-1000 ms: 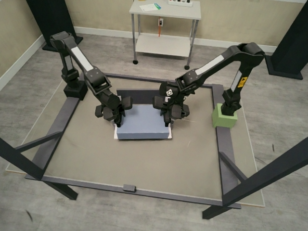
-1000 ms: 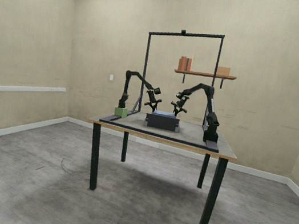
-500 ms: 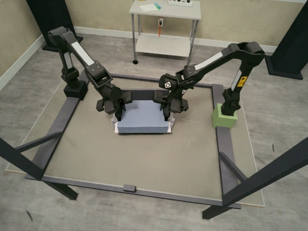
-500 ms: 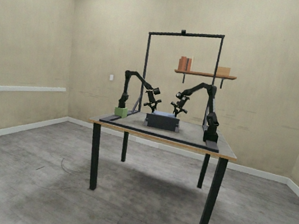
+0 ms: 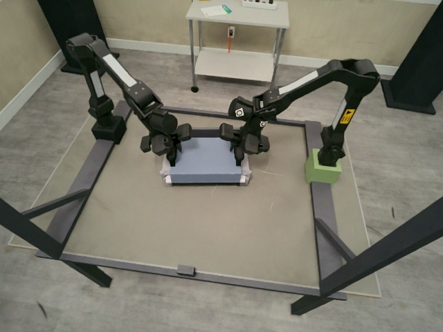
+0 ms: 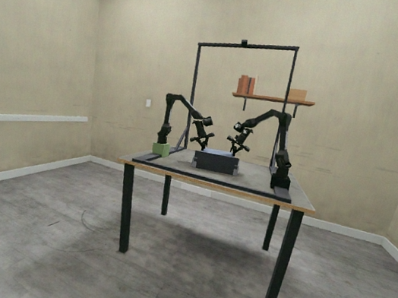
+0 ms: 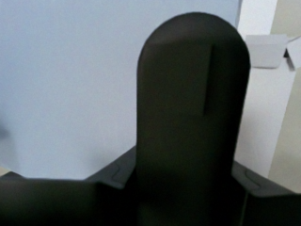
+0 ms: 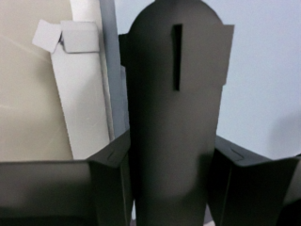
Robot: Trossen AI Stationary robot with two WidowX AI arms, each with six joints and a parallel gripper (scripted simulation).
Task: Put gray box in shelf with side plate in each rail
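Now: the gray box 11 cm to the right of my left hand, 5 cm below it and 3 cm ahead of it. Round my left hand: shelf back wall (15 cm ahead, 8 cm to the right, 7 cm below).
Now: right hand 110 mm to the right of the gray box, 50 mm above it and 30 mm past it. The rest, counted from my right hand: shelf back wall (150 mm to the left, 100 mm ahead, 80 mm below).
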